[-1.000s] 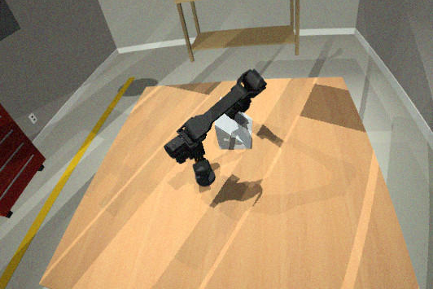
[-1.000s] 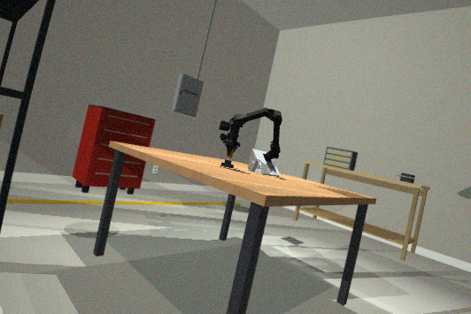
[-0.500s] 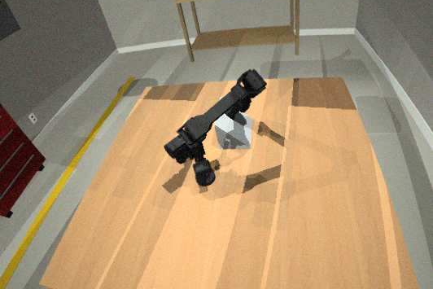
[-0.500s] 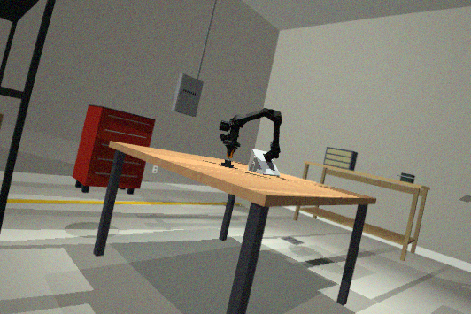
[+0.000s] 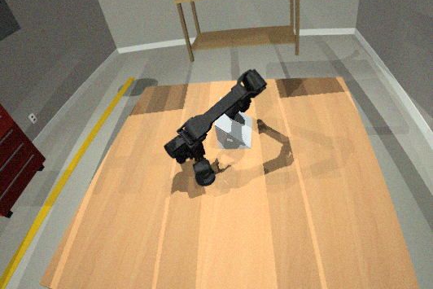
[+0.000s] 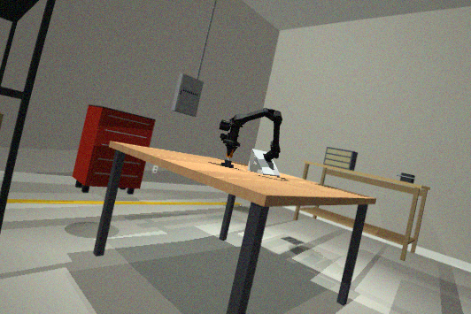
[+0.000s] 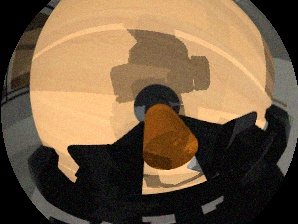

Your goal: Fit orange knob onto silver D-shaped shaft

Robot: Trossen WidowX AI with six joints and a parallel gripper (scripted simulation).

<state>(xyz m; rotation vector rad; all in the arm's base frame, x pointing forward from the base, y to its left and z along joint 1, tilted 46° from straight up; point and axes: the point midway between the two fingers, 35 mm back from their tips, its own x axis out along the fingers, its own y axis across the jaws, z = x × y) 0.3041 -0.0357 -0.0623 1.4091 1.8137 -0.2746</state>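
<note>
Now: gripper tip 30 mm below the orange knob. From my gripper tip the other things lie so: dark round pedestal: 40 mm below.
</note>
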